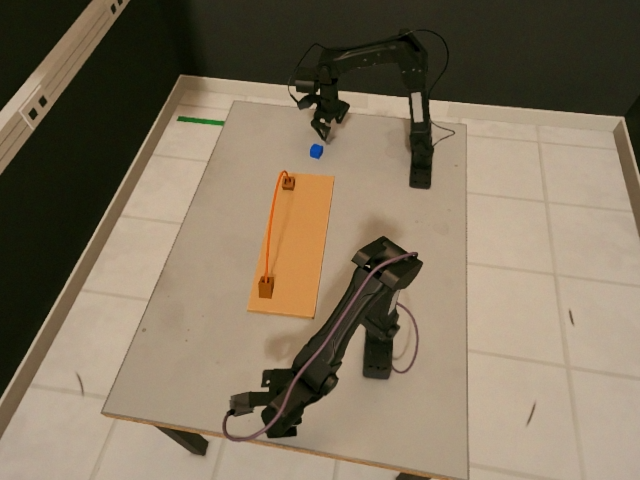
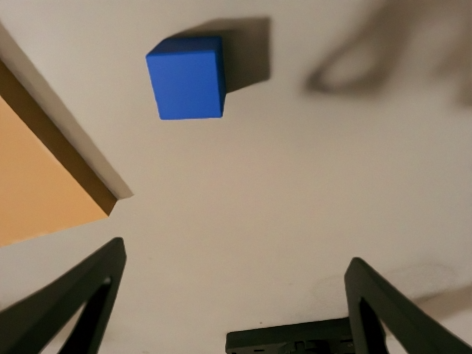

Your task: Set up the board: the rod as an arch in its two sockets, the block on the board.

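Pixels of known places: right gripper, fingertip midpoint: (image 1: 331, 132) (image 2: 237, 256); left arm's base, link origin: (image 1: 379, 335); right arm's base, link origin: (image 1: 421, 164) (image 2: 303, 344).
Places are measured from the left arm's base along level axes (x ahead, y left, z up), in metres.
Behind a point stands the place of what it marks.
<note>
The orange rod (image 1: 269, 227) @[z 0.153, x 0.316, y -0.204 m] stands as a long arch over the tan board (image 1: 306, 242) @[z -0.027, x 0.235, y -0.286 m] (image 2: 45, 185) @[z -0.027, x 0.223, y -0.540 m], one end at the far brown socket (image 1: 288, 183) @[z -0.013, x 0.326, y -0.503 m] and the other at the near brown socket (image 1: 265, 288) @[z 0.007, x 0.323, y -0.098 m]. Both ends appear to be in the sockets. The blue block (image 1: 316, 151) @[z -0.012, x 0.253, y -0.658 m] (image 2: 190, 86) @[z -0.012, x 0.256, y -0.678 m] lies on the grey table, apart from the board's far edge. My right gripper (image 1: 334, 122) @[z 0.057, x 0.203, y -0.686 m] (image 2: 237, 256) @[z 0.057, x 0.203, y -0.686 m] is open and empty, above the table close to the block. My left gripper (image 1: 281, 405) is open near the table's front edge, far from the board; its fingertips are partly hidden.
The grey table (image 1: 196, 330) @[z -0.046, x 0.499, y 0.025 m] carries both arm bases, the far one (image 1: 420, 175) @[z -0.026, x -0.108, y -0.598 m] and the near one (image 1: 377, 359) @[z 0.010, x 0.002, y 0.069 m], right of the board. The left arm reaches past the board's near right corner. A green strip (image 1: 200, 120) lies beyond the table's left edge.
</note>
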